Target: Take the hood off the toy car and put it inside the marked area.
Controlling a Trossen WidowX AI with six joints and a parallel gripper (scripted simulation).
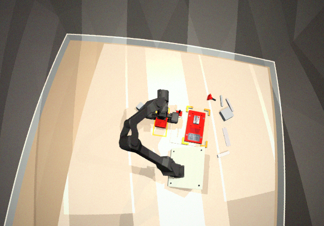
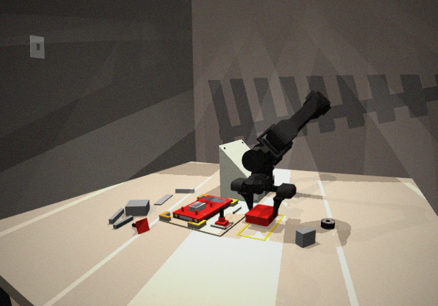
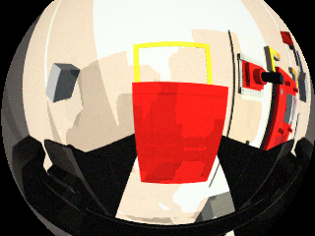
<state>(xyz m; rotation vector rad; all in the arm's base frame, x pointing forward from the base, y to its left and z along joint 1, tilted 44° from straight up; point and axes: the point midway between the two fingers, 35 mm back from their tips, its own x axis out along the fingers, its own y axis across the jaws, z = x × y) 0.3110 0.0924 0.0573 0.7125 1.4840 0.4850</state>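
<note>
Right now my gripper tip is 50 mm short of the red lever post and 110 mm to the left of it. The rest, counted from my gripper tip: black ring 40 mm behind, 190 mm to the left, 20 mm below; then small red piece 180 mm ahead, 320 mm to the right, 10 mm below; then red hood 10 mm above.
</note>
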